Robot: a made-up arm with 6 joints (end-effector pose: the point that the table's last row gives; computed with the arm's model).
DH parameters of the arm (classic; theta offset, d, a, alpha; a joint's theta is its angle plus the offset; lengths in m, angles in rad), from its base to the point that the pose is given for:
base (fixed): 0.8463 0 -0.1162 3.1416
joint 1: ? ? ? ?
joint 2: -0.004 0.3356 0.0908 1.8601
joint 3: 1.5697 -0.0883 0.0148 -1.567
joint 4: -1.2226 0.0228 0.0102 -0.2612
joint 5: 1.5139 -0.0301 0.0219 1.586
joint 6: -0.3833 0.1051 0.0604 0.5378
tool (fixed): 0.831 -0.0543 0 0
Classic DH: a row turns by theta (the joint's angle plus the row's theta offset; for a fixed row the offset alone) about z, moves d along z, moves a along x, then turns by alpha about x.
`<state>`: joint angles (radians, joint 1 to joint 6).
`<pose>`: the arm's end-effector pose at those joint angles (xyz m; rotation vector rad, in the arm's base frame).
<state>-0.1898 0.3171 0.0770 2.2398 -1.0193 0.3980</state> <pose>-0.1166 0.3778 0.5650 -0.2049 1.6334 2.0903</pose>
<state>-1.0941 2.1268 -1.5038 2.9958 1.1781 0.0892</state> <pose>-0.3666 0.0481 0.7095 0.6480 0.1618 1.0605</pose>
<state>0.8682 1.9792 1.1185 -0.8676 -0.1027 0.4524</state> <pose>0.2019 0.1106 0.6601 2.3359 -1.9477 0.4275</pose>
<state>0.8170 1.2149 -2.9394 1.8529 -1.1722 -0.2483</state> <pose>0.0549 0.1377 0.5695 0.6994 1.6086 -2.2666</pose>
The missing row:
joint 1: 0.8463 -0.721 0.036 1.5708
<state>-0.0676 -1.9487 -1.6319 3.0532 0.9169 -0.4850</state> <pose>-0.0089 0.2158 0.7736 -0.3694 1.7313 -0.4574</pose>
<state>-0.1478 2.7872 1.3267 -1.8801 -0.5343 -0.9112</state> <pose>-0.2937 0.2837 0.7221 -1.1764 -0.1662 2.7524</pose>
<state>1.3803 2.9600 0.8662 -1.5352 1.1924 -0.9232</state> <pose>0.3442 0.0575 0.7195 -2.6610 0.2219 0.6973</pose>
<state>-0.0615 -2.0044 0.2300 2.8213 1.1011 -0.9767</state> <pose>-0.0680 0.2494 0.9141 -0.9827 0.4037 -2.4527</pose>
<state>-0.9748 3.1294 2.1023 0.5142 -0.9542 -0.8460</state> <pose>-0.3447 0.1306 0.7180 2.5156 1.1301 -0.7178</pose>
